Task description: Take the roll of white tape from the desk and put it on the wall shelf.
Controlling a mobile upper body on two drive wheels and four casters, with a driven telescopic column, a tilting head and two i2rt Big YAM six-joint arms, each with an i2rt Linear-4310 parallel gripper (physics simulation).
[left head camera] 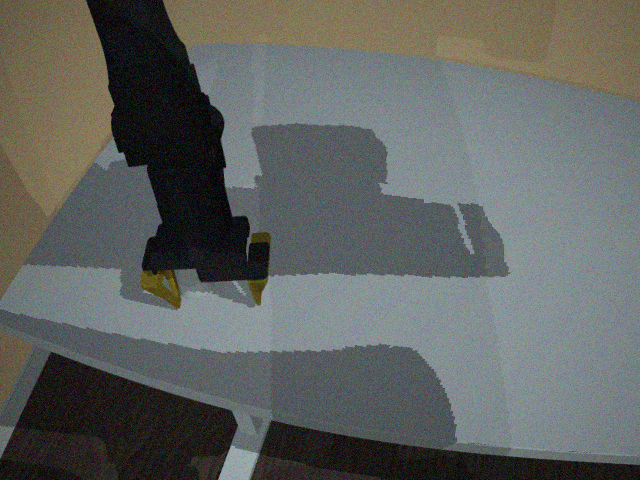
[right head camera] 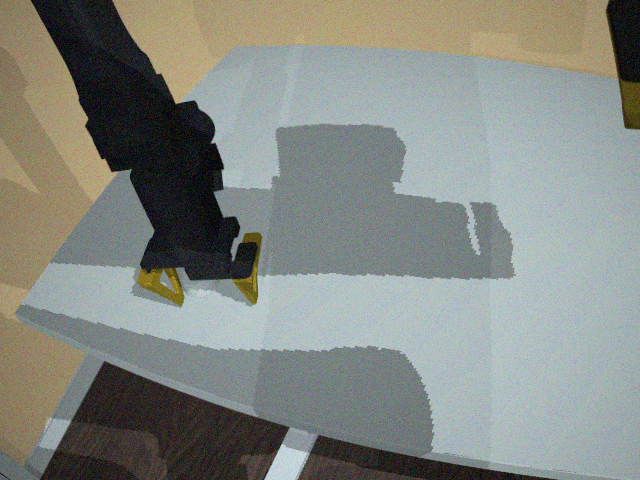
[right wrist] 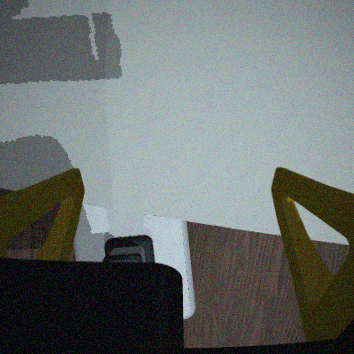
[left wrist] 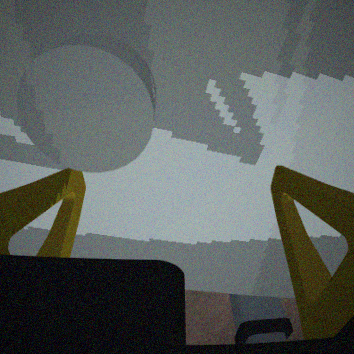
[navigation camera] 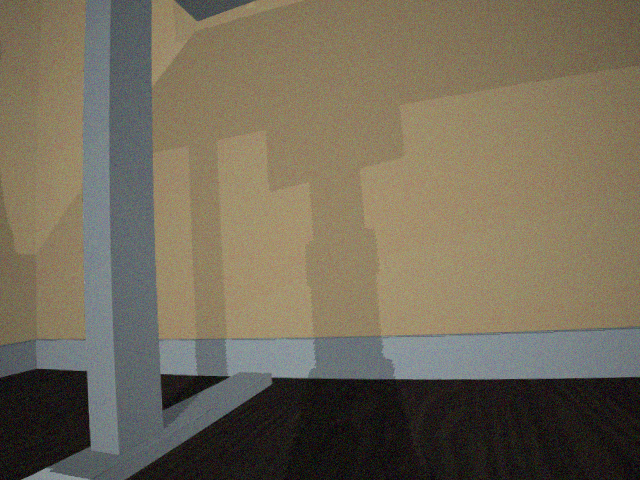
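The roll of white tape [left wrist: 92,107] shows as a pale round disc on the desk [left head camera: 568,258] [right head camera: 558,320] [right wrist: 200,125], at the upper left of the left wrist view. It sits just beyond the fingertip at the left of that picture, off the middle of the finger gap. In the head views the left arm mostly hides it. My left gripper [left head camera: 219,305] [right head camera: 218,303] [left wrist: 177,175] is open and empty, low over the left part of the desk. My right gripper [right wrist: 177,178] is open and empty above the desk's front edge; part of it shows at the upper right of the right head view. The wall shelf does not show.
A grey desk leg [navigation camera: 131,232] stands on a foot bar [navigation camera: 217,397] at the left of the navigation view, before the tan wall [navigation camera: 491,217]. Dark wooden floor [left head camera: 129,403] [right wrist: 235,290] shows past the desk's front edge. Arm shadows fall across the desk.
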